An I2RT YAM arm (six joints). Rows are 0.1 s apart.
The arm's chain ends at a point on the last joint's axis. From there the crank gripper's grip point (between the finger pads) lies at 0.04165 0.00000 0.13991 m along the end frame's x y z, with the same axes.
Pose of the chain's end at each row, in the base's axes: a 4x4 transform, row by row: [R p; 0 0 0 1], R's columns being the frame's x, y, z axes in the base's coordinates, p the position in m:
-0.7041, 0.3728, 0.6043, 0.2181; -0.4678, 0.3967, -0.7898, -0.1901; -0.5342, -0.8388, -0.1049, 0.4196; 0, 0, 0, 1
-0.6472, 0.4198, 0.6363, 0.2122; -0.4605, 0.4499, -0.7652, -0.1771; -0.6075, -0.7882, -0.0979, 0.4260; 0, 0, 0, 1
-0.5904, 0.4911, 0.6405, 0.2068; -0.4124, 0.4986, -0.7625, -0.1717; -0.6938, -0.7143, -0.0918, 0.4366; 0, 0, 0, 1
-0.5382, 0.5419, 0.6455, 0.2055; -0.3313, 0.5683, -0.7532, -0.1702; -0.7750, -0.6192, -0.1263, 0.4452; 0, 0, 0, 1
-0.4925, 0.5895, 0.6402, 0.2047; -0.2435, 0.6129, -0.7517, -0.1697; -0.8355, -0.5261, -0.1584, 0.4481; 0, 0, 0, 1
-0.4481, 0.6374, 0.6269, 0.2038; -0.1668, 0.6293, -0.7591, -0.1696; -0.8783, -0.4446, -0.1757, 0.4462; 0, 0, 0, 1
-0.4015, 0.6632, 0.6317, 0.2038; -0.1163, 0.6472, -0.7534, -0.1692; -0.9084, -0.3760, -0.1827, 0.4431; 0, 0, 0, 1
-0.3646, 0.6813, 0.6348, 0.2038; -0.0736, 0.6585, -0.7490, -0.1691; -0.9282, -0.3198, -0.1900, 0.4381; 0, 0, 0, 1
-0.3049, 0.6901, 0.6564, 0.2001; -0.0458, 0.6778, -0.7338, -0.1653; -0.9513, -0.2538, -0.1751, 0.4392; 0, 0, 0, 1
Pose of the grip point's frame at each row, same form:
-0.7041, 0.3728, 0.6043, 0.2733; -0.4678, 0.3967, -0.7898, -0.3201; -0.5342, -0.8388, -0.1049, 0.3827; 0, 0, 0, 1
-0.6472, 0.4198, 0.6363, 0.2743; -0.4605, 0.4499, -0.7652, -0.3033; -0.6075, -0.7882, -0.0979, 0.3870; 0, 0, 0, 1
-0.5904, 0.4911, 0.6405, 0.2718; -0.4124, 0.4986, -0.7625, -0.2956; -0.6938, -0.7143, -0.0918, 0.3949; 0, 0, 0, 1
-0.5382, 0.5419, 0.6455, 0.2734; -0.3313, 0.5683, -0.7532, -0.2894; -0.7750, -0.6192, -0.1263, 0.3953; 0, 0, 0, 1
-0.4925, 0.5895, 0.6402, 0.2738; -0.2435, 0.6129, -0.7517, -0.2850; -0.8355, -0.5261, -0.1584, 0.3911; 0, 0, 0, 1
-0.4481, 0.6374, 0.6269, 0.2728; -0.1668, 0.6293, -0.7591, -0.2828; -0.8783, -0.4446, -0.1757, 0.3850; 0, 0, 0, 1
-0.4015, 0.6632, 0.6317, 0.2755; -0.1163, 0.6472, -0.7534, -0.2795; -0.9084, -0.3760, -0.1827, 0.3797; 0, 0, 0, 1
-0.3646, 0.6813, 0.6348, 0.2774; -0.0736, 0.6585, -0.7490, -0.2770; -0.9282, -0.3198, -0.1900, 0.3729; 0, 0, 0, 1
-0.3049, 0.6901, 0.6564, 0.2792; -0.0458, 0.6778, -0.7338, -0.2699; -0.9513, -0.2538, -0.1751, 0.3751; 0, 0, 0, 1

